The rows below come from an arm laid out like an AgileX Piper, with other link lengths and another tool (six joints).
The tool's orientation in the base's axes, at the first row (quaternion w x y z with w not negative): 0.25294 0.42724 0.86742 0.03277
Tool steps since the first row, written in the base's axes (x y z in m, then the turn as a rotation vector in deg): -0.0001 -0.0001 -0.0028 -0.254 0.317 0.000; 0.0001 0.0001 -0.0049 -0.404 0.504 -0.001; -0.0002 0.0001 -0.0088 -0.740 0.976 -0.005; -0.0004 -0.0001 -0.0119 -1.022 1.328 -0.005; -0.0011 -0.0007 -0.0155 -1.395 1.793 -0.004; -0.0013 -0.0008 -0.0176 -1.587 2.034 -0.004; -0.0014 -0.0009 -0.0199 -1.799 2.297 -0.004; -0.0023 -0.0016 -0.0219 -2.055 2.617 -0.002; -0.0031 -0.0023 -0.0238 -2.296 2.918 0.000; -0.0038 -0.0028 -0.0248 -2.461 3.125 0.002; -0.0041 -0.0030 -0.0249 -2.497 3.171 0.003
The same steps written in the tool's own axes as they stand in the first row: 0.0011 -0.0009 0.0024 0.369 0.017 -0.169; 0.0020 -0.0012 0.0043 0.587 0.026 -0.268; 0.0038 -0.0025 0.0075 1.117 0.080 -0.497; 0.0050 -0.0036 0.0102 1.526 0.098 -0.684; 0.0064 -0.0055 0.0131 2.068 0.123 -0.933; 0.0073 -0.0063 0.0148 2.348 0.136 -1.061; 0.0082 -0.0070 0.0168 2.654 0.149 -1.202; 0.0090 -0.0087 0.0182 3.026 0.166 -1.374; 0.0096 -0.0102 0.0196 3.375 0.183 -1.537; 0.0100 -0.0113 0.0202 3.615 0.195 -1.648; 0.0100 -0.0117 0.0202 3.668 0.198 -1.673
